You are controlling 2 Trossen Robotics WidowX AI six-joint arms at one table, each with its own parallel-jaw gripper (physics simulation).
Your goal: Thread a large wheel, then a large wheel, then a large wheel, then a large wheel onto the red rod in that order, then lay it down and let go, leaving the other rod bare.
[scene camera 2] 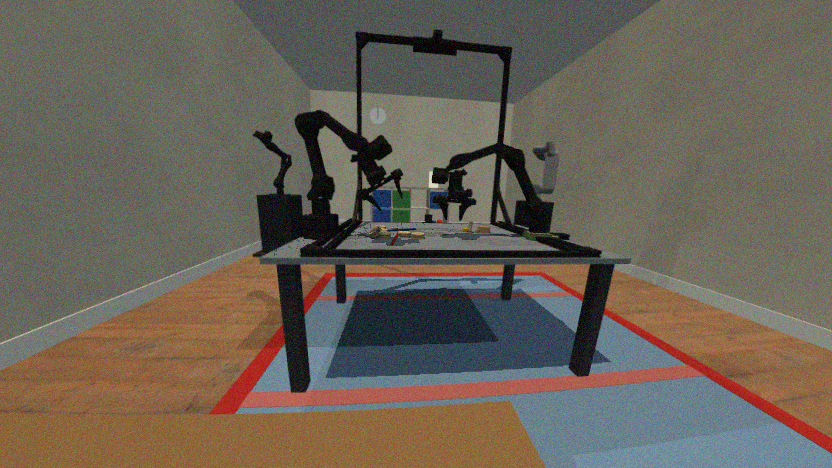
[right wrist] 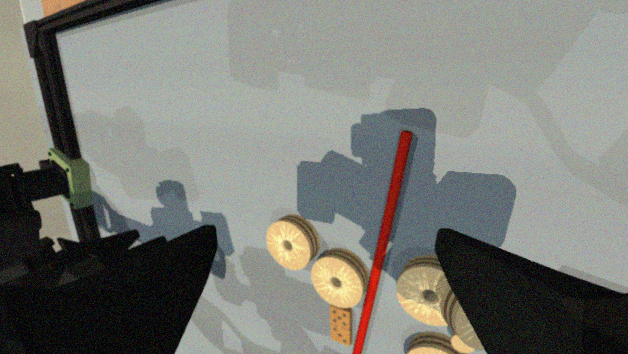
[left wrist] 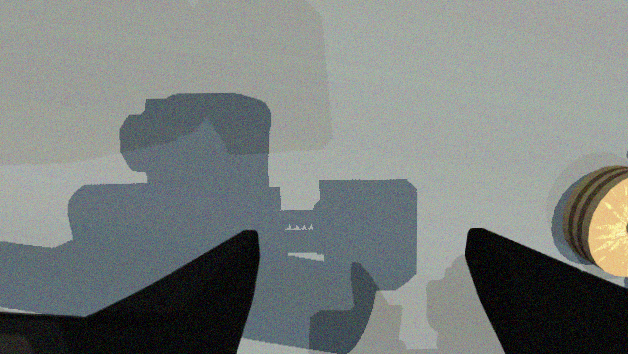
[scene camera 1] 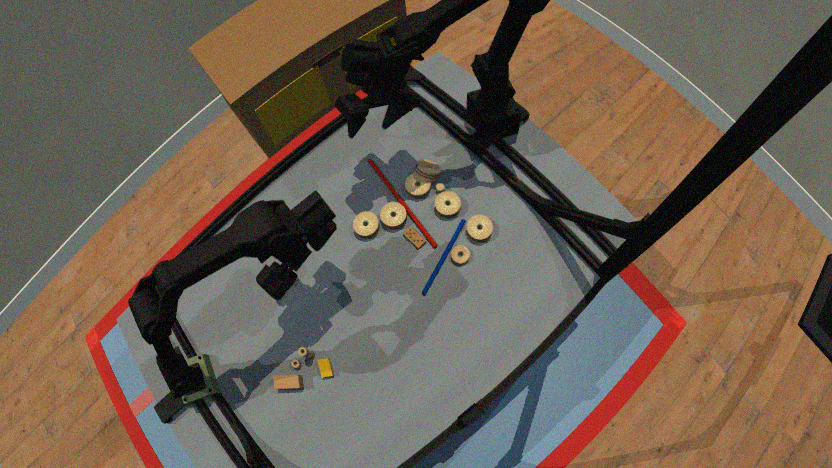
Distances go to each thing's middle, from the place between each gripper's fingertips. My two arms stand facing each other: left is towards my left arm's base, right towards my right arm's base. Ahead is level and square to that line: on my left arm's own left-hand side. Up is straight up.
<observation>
My left hand is 10 mm past the red rod [right wrist: 406, 136], 250 mm to the left of it and 80 mm above it.
Now: right hand 140 mm above the red rod, 110 mm past it and 20 mm to the right of it.
</observation>
